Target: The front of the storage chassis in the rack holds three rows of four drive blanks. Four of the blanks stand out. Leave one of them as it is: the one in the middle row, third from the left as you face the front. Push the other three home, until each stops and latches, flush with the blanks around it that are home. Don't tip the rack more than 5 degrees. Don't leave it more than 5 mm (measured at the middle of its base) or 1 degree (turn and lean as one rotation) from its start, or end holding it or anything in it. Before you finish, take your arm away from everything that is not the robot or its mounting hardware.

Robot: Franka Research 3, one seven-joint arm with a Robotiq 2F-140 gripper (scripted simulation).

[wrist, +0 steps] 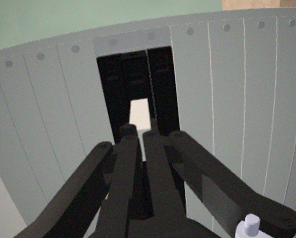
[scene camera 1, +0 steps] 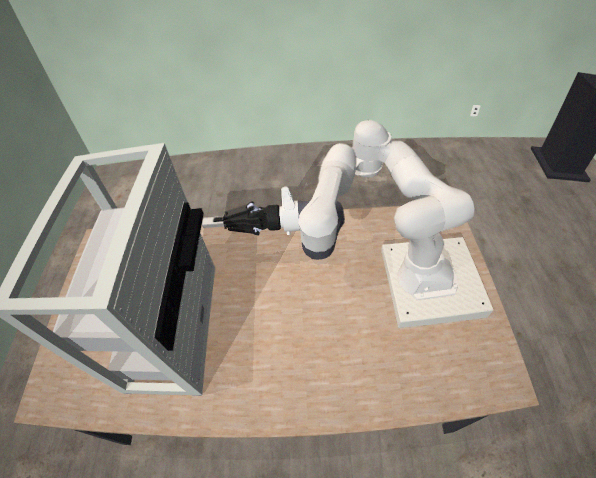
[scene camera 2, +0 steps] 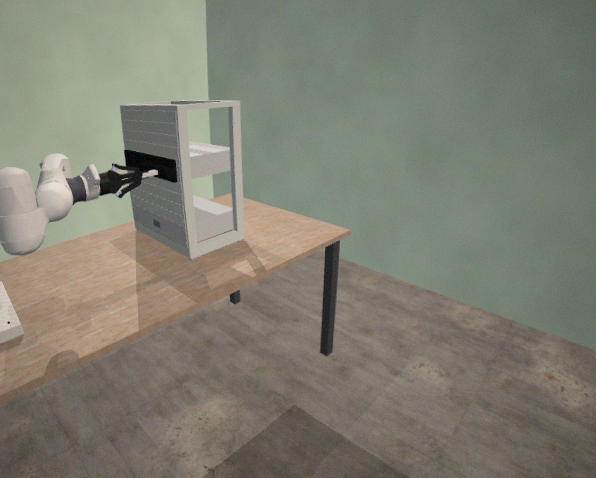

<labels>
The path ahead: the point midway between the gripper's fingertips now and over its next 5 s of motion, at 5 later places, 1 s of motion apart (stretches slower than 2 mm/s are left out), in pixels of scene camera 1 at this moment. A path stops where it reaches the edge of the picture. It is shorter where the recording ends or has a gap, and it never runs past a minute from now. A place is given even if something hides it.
The gripper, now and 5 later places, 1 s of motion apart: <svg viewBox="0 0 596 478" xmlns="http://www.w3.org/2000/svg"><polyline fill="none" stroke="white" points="203,223 202,223 198,223 193,224 191,224 190,224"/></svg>
</labels>
